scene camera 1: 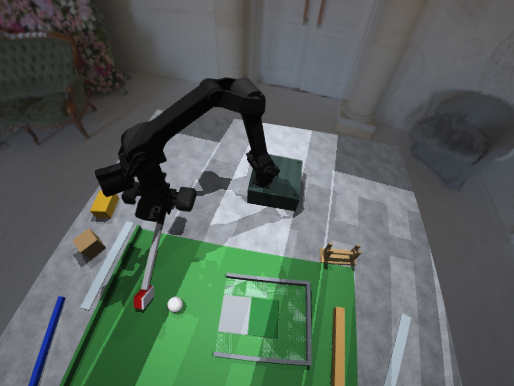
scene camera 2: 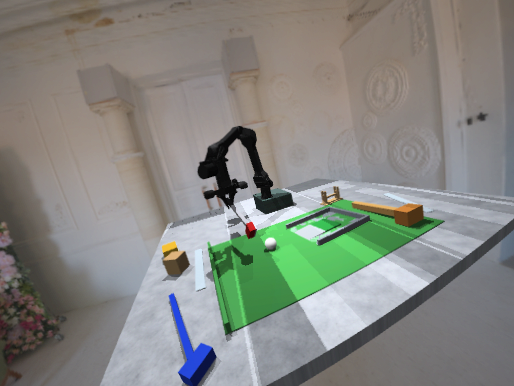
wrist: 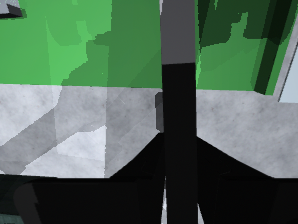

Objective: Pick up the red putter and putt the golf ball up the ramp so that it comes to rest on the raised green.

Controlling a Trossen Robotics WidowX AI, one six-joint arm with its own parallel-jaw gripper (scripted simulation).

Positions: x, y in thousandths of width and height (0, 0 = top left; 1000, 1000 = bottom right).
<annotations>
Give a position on a wooden putter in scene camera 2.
797, 556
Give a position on a green mat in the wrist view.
At 233, 225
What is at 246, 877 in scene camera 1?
A green mat.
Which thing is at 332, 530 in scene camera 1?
My gripper.
</annotations>
